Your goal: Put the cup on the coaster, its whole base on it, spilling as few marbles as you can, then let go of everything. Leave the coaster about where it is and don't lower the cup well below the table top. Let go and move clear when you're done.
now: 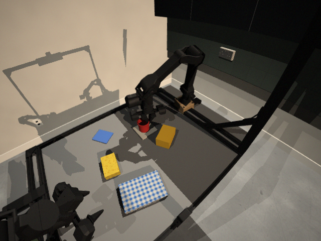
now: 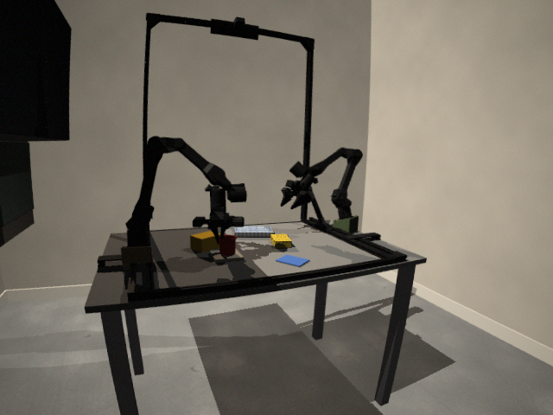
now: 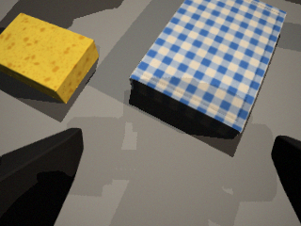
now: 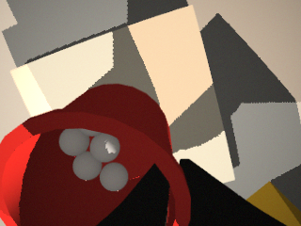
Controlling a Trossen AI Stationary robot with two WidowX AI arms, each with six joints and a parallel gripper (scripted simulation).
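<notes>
My right gripper is now 8 cm above the beige square coaster, 2 cm to the right of it and 1 cm short of it. Round my right hand: blue-checked box 28 cm to the left, 22 cm behind, 7 cm below; then orange block 12 cm behind, 6 cm below; then blue coaster 22 cm to the left, 17 cm ahead, 8 cm below.
</notes>
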